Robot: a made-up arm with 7 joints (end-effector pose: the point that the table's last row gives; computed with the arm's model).
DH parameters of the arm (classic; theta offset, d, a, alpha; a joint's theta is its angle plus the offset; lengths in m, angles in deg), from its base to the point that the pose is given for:
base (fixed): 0 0 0 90
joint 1: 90 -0.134 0 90
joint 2: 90 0 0 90
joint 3: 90 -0.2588 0 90
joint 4: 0 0 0 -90
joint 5: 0 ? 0 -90
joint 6: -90 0 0 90
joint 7: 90 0 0 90
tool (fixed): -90 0 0 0
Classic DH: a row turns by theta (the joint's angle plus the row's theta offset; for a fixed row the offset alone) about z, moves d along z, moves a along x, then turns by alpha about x.
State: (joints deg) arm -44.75 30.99 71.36 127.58 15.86 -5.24 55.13
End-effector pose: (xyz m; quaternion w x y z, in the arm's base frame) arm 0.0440 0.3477 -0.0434 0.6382 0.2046 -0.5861 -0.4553
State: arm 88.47 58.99 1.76 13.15 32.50 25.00 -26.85
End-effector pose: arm 0.2557 0.5604 0.0487 0.5558 0.2091 -0.5180 0.6157
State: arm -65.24 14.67 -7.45 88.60 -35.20 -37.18 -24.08
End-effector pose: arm -0.1385 0.1704 -0.3304 0.7819 0.0530 -0.5407 -0.3057
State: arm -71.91 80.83 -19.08 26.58 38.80 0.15 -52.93
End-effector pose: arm -0.0737 0.5993 -0.1327 0.5253 0.7452 0.0918 -0.4004
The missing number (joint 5, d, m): -0.2441
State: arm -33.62 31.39 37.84 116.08 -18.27 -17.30 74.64
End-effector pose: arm 0.1114 0.3277 -0.1452 0.6518 0.0368 -0.3417 -0.6761
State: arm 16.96 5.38 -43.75 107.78 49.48 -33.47 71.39
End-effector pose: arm 0.2185 -0.0088 -0.1409 0.0624 0.6356 0.6700 0.3785
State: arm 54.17 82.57 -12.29 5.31 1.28 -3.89 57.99
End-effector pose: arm 0.0694 0.6310 -0.0229 0.8935 0.2293 -0.3861 -0.0032
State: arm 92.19 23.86 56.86 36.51 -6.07 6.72 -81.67
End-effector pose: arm 0.3636 0.4293 0.0934 0.2974 0.2021 -0.2922 0.8862
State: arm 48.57 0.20 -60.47 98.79 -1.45 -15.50 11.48
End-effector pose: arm 0.2453 -0.0751 -0.0579 0.0967 -0.2730 -0.8089 -0.5117
